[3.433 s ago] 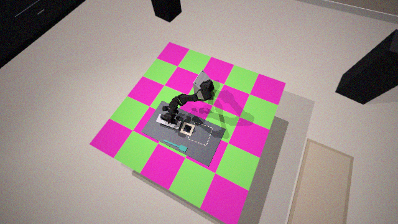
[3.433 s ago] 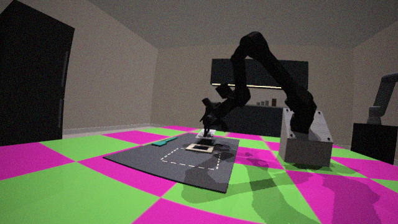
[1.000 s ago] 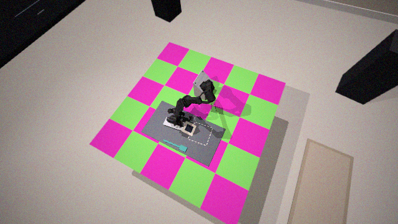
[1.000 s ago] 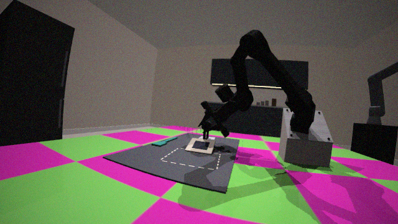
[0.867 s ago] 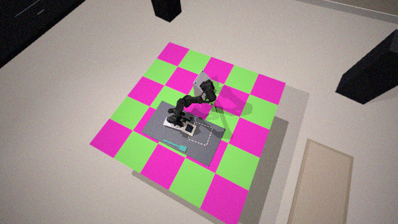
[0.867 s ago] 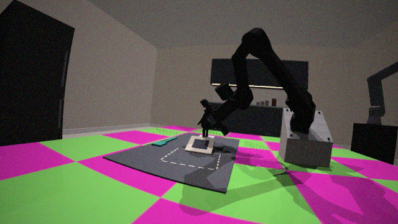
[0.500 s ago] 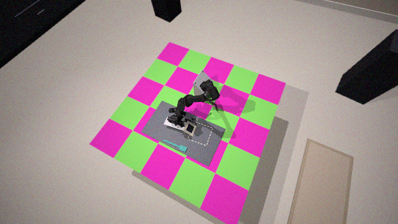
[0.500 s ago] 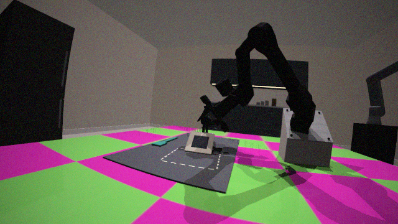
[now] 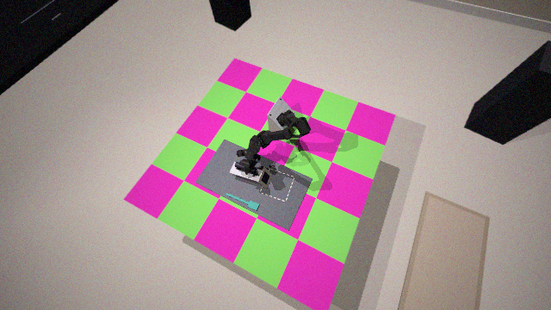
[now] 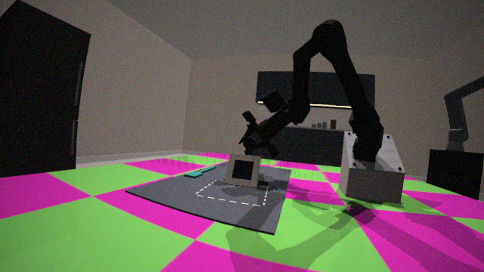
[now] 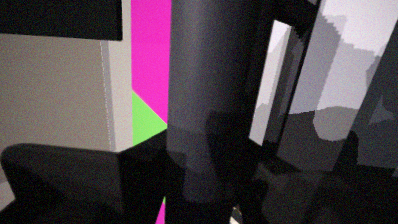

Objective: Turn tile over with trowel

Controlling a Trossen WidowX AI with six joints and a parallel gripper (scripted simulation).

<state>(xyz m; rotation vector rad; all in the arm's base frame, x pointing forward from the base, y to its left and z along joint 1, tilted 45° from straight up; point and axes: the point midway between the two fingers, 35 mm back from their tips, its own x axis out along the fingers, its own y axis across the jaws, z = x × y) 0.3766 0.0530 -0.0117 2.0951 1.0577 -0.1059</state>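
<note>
My gripper tip is now 80 mm to the right of the tile, 60 mm above it and 50 mm past it. Round my gripper tip: teal flat tool (130 mm ahead, 100 mm below, 60 mm to the left); small trowel (30 mm behind, 10 mm below); grey mat (120 mm below, 20 mm to the left, 10 mm behind).
</note>
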